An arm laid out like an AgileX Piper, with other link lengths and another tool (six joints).
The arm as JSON. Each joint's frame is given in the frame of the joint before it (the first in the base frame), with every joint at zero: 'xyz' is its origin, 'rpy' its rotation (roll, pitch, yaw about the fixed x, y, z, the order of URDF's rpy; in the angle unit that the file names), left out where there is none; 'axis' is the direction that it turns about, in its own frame. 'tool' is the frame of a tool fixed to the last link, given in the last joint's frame.
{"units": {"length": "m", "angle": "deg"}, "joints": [
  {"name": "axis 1", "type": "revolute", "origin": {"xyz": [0.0, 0.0, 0.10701]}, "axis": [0.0, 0.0, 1.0]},
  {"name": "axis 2", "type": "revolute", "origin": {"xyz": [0.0, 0.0, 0.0], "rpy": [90.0, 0.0, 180.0]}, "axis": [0.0, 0.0, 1.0]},
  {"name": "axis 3", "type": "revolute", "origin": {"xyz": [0.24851, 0.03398, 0.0], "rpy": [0.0, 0.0, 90.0]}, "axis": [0.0, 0.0, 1.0]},
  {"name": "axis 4", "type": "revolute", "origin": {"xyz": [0.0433, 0.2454, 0.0], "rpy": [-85.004, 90.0, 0.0]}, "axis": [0.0, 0.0, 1.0]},
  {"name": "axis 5", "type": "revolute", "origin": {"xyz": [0.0, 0.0, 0.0], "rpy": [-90.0, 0.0, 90.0]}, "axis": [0.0, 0.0, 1.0]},
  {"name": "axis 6", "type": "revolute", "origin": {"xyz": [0.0, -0.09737, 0.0], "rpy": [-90.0, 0.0, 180.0]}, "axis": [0.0, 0.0, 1.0]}
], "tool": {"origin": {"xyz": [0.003, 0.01, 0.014], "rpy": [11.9, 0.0, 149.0]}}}
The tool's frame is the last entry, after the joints.
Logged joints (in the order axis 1, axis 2, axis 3, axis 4, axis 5, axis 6), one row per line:
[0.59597 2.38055 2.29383 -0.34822 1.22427 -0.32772]
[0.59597 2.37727 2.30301 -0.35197 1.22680 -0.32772]
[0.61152 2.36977 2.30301 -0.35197 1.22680 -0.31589]
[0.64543 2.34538 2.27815 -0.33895 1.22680 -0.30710]
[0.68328 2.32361 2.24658 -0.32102 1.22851 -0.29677]
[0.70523 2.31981 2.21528 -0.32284 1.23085 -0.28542]
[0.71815 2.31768 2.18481 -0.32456 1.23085 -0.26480]
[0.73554 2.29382 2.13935 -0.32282 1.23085 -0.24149]
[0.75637 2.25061 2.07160 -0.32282 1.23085 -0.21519]
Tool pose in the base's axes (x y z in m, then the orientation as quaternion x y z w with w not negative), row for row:
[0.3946 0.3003 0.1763 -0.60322 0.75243 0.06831 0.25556]
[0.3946 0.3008 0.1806 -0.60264 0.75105 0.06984 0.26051]
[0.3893 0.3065 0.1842 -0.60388 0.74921 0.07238 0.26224]
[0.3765 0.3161 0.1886 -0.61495 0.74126 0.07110 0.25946]
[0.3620 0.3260 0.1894 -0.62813 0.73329 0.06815 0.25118]
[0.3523 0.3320 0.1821 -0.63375 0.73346 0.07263 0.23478]
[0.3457 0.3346 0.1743 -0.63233 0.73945 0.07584 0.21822]
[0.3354 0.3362 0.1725 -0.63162 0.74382 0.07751 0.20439]
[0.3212 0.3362 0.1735 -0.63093 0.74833 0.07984 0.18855]
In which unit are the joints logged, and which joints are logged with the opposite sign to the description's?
The joints are logged in radians. Opposite sign: axis 3, axis 4.
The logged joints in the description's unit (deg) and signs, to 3 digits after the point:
[34.147 136.395 -131.427 19.952 70.146 -18.777]
[34.147 136.208 -131.953 20.166 70.290 -18.777]
[35.038 135.778 -131.953 20.166 70.290 -18.099]
[36.980 134.380 -130.528 19.420 70.290 -17.596]
[39.149 133.133 -128.720 18.393 70.388 -17.004]
[40.407 132.915 -126.926 18.497 70.523 -16.353]
[41.147 132.793 -125.180 18.596 70.523 -15.172]
[42.143 131.426 -122.576 18.496 70.523 -13.836]
[43.337 128.950 -118.694 18.496 70.523 -12.329]

